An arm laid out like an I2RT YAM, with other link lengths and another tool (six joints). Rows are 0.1 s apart.
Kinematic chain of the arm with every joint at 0, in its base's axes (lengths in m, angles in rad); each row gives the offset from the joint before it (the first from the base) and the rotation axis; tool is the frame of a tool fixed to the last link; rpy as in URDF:
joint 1: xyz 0 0 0.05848 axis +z
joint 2: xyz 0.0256 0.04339 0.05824 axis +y
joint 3: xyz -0.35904 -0.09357 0 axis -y
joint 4: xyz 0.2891 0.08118 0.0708 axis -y
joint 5: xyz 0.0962 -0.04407 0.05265 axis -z
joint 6: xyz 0.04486 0 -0.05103 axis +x
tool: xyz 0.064 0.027 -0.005 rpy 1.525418 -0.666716 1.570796
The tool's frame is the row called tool.
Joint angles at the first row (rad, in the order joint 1, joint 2, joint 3, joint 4, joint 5, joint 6):
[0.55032, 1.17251, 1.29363, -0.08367, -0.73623, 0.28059]
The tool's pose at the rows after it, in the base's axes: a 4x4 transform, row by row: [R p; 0 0 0 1], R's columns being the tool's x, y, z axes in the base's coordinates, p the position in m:
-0.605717 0.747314 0.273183 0.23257; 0.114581 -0.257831 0.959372 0.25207; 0.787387 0.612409 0.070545 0.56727; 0 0 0 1
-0.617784 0.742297 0.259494 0.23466; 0.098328 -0.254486 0.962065 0.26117; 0.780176 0.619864 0.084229 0.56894; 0 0 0 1
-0.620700 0.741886 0.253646 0.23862; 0.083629 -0.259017 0.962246 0.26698; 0.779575 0.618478 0.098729 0.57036; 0 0 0 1
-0.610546 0.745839 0.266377 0.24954; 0.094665 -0.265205 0.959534 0.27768; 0.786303 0.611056 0.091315 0.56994; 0 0 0 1
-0.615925 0.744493 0.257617 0.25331; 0.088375 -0.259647 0.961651 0.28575; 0.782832 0.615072 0.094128 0.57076; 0 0 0 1
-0.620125 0.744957 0.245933 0.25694; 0.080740 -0.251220 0.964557 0.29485; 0.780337 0.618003 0.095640 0.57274; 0 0 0 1
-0.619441 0.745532 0.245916 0.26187; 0.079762 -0.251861 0.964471 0.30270; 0.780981 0.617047 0.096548 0.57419; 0 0 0 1
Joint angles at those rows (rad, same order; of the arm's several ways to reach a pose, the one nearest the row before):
[0.58870, 1.20203, 1.31248, -0.05262, -0.73971, 0.28001]
[0.60876, 1.22211, 1.31934, -0.02179, -0.73274, 0.28071]
[0.61652, 1.23951, 1.32215, 0.01220, -0.72994, 0.29374]
[0.62718, 1.27658, 1.34878, 0.01142, -0.70699, 0.29505]
[0.63933, 1.29950, 1.36492, 0.02142, -0.70362, 0.29152]
[0.65304, 1.32576, 1.38896, 0.02532, -0.70182, 0.28858]
[0.66297, 1.34970, 1.41038, 0.02835, -0.69191, 0.28935]

